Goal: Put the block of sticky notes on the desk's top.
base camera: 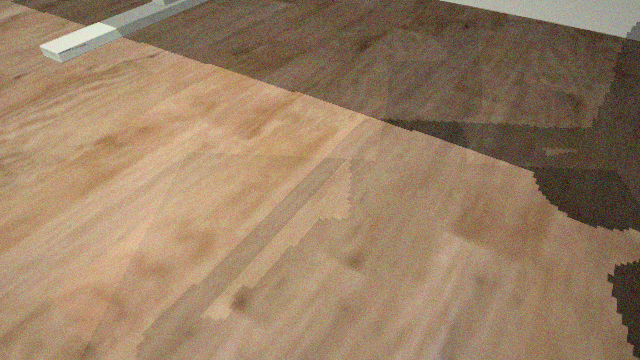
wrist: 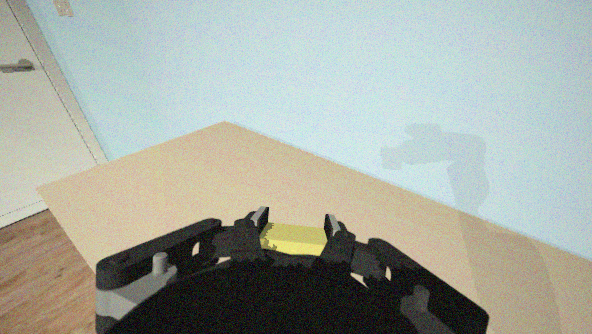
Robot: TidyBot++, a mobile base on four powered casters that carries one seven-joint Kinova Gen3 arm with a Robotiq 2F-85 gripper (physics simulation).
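Frame: origin at the arm's base, x right, y ahead, z up, level; millimetres.
Seen in the pictures: gripper, between the fingertips: (wrist: 296, 221).
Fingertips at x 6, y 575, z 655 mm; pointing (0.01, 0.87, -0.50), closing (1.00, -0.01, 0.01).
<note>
A point is followed by its place in that frame.
The yellow block of sticky notes (wrist: 294, 239) @(z 671, x 6, y 546 mm) is between the two fingertips of my gripper (wrist: 296, 221) @(z 655, x 6, y 575 mm) in the wrist view. The gripper is shut on it. The desk's light wooden top (wrist: 200, 170) @(z 324, x -371, y 1043 mm) spreads behind and around the gripper in that view, and the block appears in front of it. How high the block is over the top cannot be told. In the base camera view, a pale foot of the desk (base camera: 80, 42) @(z -372, x -620, y 854 mm) lies on the floor at the upper left. The gripper and the block do not show in the base camera view.
A light blue wall (wrist: 320, 75) @(z 645, x 40, y 1340 mm) stands along the desk's back edge. A white door (wrist: 30, 115) @(z 251, x -1667, y 1469 mm) with a handle is at the left in the wrist view. Wooden floor (base camera: 200, 200) @(z -396, x -199, y 423 mm) (wrist: 40, 280) @(z -397, x -1302, y 854 mm) shows in both views, with shadows across it in the base view.
</note>
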